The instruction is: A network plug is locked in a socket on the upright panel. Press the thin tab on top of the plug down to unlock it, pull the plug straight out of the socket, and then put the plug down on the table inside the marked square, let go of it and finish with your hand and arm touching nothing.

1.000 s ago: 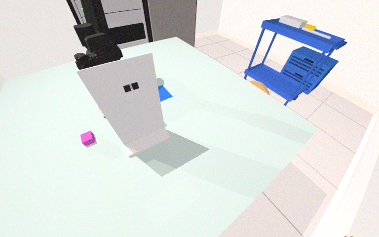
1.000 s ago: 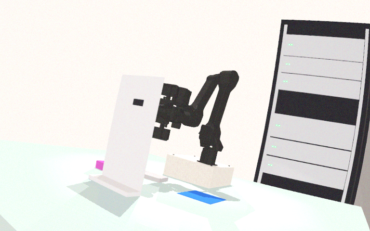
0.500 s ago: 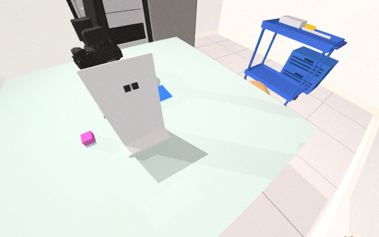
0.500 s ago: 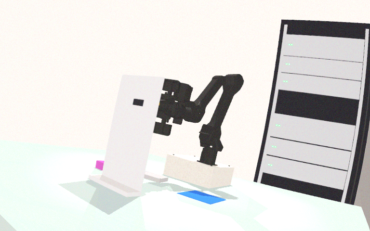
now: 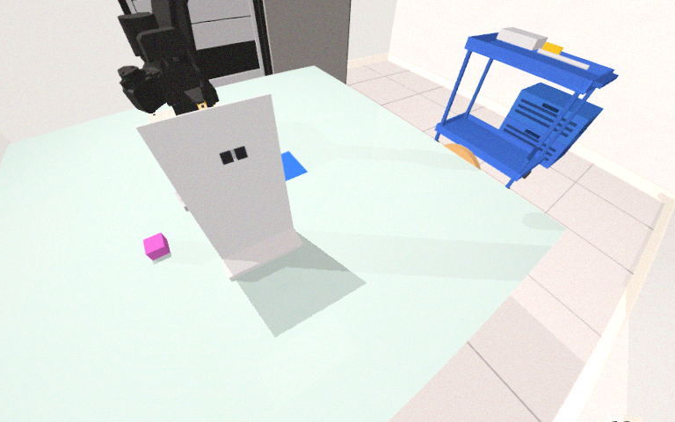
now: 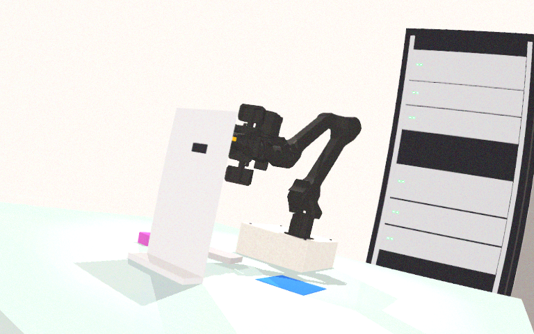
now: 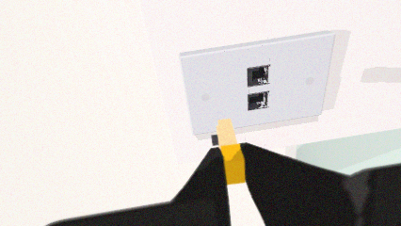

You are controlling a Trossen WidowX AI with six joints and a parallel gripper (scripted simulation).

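Right now my gripper tip is 150 mm past the blue marked square, 130 mm to the right of it and 290 mm above it. Round my gripper tip: network plug 10 mm ahead; white upright panel 100 mm ahead, 20 mm to the left, 140 mm below.
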